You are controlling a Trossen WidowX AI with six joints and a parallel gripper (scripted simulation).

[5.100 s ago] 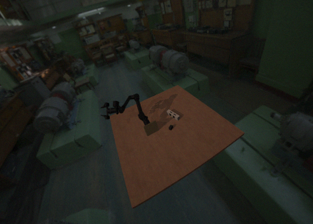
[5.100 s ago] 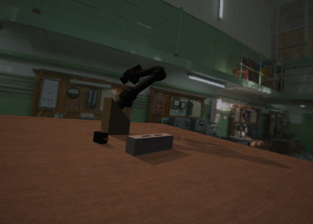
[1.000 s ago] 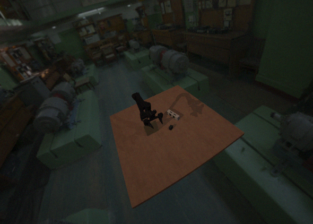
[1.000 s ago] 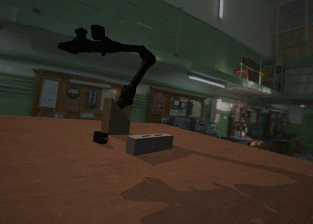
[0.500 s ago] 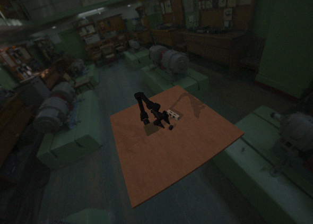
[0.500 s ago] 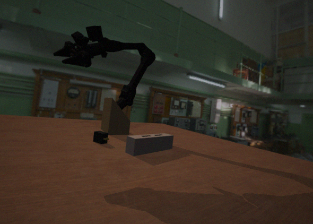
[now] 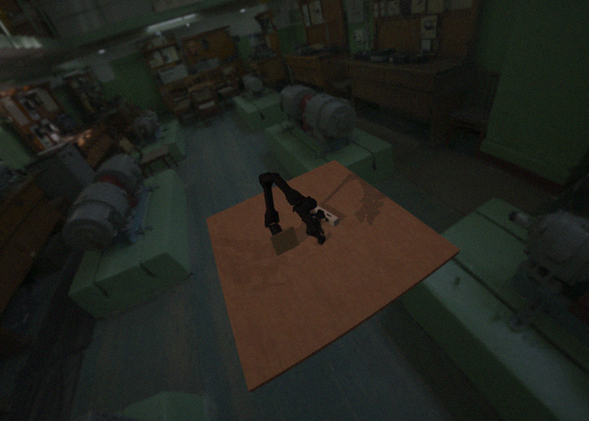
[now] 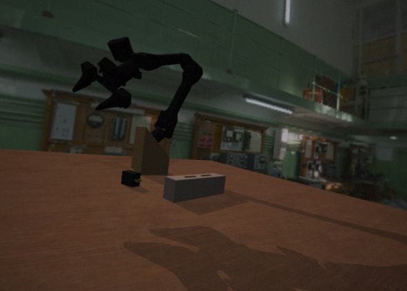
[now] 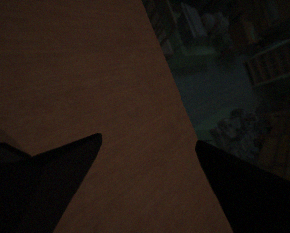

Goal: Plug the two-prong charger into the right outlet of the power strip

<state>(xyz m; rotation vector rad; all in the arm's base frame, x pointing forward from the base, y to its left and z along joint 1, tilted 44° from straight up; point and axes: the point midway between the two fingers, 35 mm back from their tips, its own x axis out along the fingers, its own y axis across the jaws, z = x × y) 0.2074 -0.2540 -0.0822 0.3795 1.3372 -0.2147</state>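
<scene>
Now: gripper tip 22 cm above the two-prong charger, 16 cm to the right of it and 5 cm short of it.
</scene>
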